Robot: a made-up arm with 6 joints. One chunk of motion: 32 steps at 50 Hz.
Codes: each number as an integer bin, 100 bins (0 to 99) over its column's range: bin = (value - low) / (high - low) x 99, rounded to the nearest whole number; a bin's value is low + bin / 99 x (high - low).
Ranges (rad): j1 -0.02..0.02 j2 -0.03..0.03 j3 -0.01..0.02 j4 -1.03..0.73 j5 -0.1..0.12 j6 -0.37..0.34
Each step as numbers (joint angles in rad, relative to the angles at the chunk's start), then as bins.
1 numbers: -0.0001 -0.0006 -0.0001 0.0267 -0.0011 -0.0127
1 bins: 49 49 33 59 45 50
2 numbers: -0.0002 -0.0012 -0.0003 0.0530 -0.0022 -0.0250
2 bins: 49 48 32 61 44 48
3 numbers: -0.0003 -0.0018 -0.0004 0.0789 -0.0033 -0.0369
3 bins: 49 47 32 62 44 46
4 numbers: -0.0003 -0.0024 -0.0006 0.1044 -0.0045 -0.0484
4 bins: 49 46 31 64 43 45
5 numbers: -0.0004 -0.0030 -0.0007 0.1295 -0.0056 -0.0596
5 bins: 49 45 31 65 42 43
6 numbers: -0.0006 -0.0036 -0.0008 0.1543 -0.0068 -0.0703
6 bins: 48 44 30 67 42 42
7 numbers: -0.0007 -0.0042 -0.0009 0.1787 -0.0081 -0.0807
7 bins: 48 43 30 68 41 40
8 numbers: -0.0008 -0.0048 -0.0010 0.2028 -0.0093 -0.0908
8 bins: 48 42 30 69 41 39
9 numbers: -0.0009 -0.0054 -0.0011 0.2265 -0.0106 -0.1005
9 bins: 47 41 29 71 40 38
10 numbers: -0.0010 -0.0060 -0.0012 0.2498 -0.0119 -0.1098
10 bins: 47 40 29 72 40 36
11 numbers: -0.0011 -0.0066 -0.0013 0.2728 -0.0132 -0.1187
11 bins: 47 39 29 73 39 35
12 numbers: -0.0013 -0.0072 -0.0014 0.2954 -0.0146 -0.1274
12 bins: 46 38 28 75 38 34
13 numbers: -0.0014 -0.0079 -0.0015 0.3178 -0.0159 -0.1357
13 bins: 46 36 28 76 38 33
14 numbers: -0.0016 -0.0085 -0.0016 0.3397 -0.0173 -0.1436
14 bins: 46 35 28 77 37 32
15 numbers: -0.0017 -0.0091 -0.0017 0.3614 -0.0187 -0.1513
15 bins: 45 34 27 78 37 30
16 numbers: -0.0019 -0.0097 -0.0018 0.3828 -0.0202 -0.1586
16 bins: 45 33 27 79 36 29
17 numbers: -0.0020 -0.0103 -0.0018 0.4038 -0.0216 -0.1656
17 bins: 45 33 27 81 35 29
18 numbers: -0.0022 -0.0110 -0.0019 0.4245 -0.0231 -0.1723
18 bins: 44 31 27 82 35 28
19 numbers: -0.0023 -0.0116 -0.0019 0.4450 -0.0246 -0.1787
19 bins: 44 30 27 83 34 27
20 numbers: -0.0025 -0.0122 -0.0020 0.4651 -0.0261 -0.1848
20 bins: 43 29 26 84 33 26
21 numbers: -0.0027 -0.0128 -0.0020 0.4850 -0.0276 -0.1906
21 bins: 43 28 26 85 33 25
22 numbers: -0.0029 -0.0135 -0.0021 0.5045 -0.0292 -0.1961
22 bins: 42 27 26 86 32 24
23 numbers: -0.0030 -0.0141 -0.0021 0.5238 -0.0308 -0.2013
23 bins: 42 26 26 87 31 24
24 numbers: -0.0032 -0.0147 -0.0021 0.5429 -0.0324 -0.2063
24 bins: 42 25 26 88 30 23
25 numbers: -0.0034 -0.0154 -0.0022 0.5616 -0.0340 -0.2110
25 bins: 41 24 26 90 30 22
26 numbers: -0.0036 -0.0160 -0.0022 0.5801 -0.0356 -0.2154
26 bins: 41 23 26 91 29 22
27 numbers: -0.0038 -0.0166 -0.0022 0.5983 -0.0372 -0.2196
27 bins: 40 22 26 92 28 21
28 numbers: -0.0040 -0.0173 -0.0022 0.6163 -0.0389 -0.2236
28 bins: 40 21 26 93 27 20
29 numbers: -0.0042 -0.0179 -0.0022 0.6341 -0.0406 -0.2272
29 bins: 39 20 26 94 27 20
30 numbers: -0.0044 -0.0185 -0.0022 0.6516 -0.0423 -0.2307
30 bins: 39 19 26 95 26 19
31 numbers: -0.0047 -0.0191 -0.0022 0.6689 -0.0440 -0.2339
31 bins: 38 18 26 96 25 19
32 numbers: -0.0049 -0.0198 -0.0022 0.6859 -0.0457 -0.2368
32 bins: 37 17 26 97 24 19
